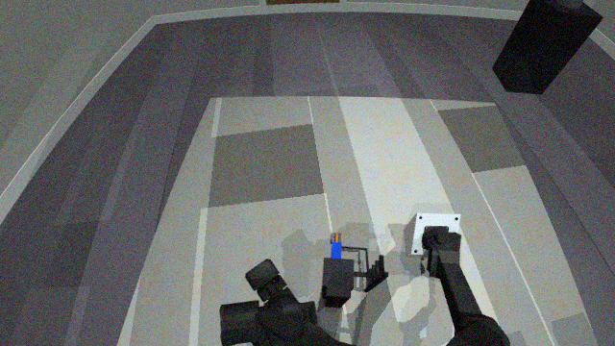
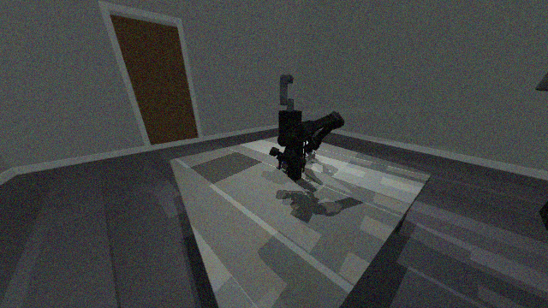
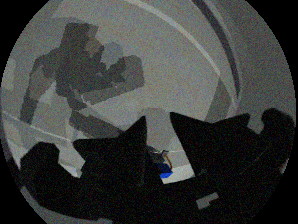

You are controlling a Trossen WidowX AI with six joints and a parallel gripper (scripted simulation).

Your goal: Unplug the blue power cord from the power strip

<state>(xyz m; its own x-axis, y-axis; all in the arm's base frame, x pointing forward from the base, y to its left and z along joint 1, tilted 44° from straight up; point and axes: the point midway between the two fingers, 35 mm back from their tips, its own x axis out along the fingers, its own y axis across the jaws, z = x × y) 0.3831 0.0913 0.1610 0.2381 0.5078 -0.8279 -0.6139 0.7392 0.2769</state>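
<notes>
Now: gripper tip 130 mm past the blue plug, 100 mm to the left of it and 10 mm above it. Also, from my gripper tip: dark strip 130 mm behind, 40 mm above.
</notes>
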